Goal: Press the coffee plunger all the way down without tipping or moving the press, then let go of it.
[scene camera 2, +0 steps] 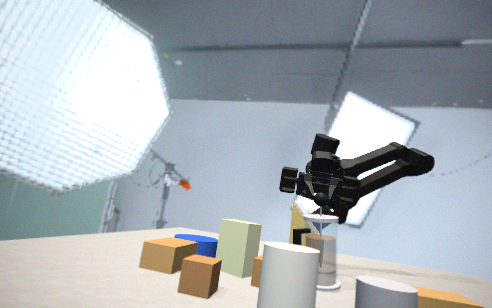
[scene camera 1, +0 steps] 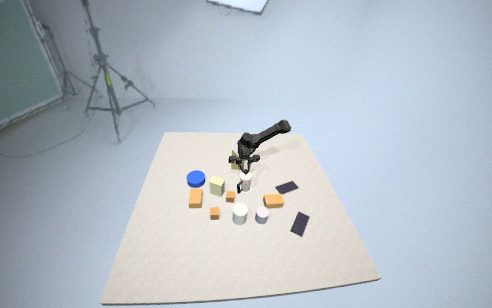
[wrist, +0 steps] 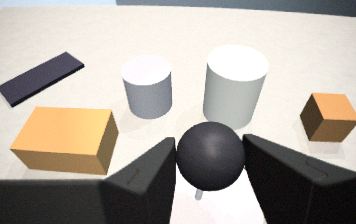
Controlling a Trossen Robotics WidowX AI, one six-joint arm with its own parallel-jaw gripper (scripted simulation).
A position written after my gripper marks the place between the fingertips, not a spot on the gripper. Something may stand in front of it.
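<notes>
I can see my own gripper (scene camera 2: 321, 199), and the wrist view gives me the same gripper (wrist: 208, 145). There is a coffee press (scene camera 2: 321, 231), and there are an orange cube (scene camera 2: 199, 274) and an orange block (scene camera 2: 165, 256). I also see a pale block (scene camera 2: 238, 243), though in the wrist view it is out of frame. A grey cylinder (wrist: 147, 81) and a white cylinder (wrist: 235, 74) are visible to me as well, and so is an orange block (wrist: 77, 140).
</notes>
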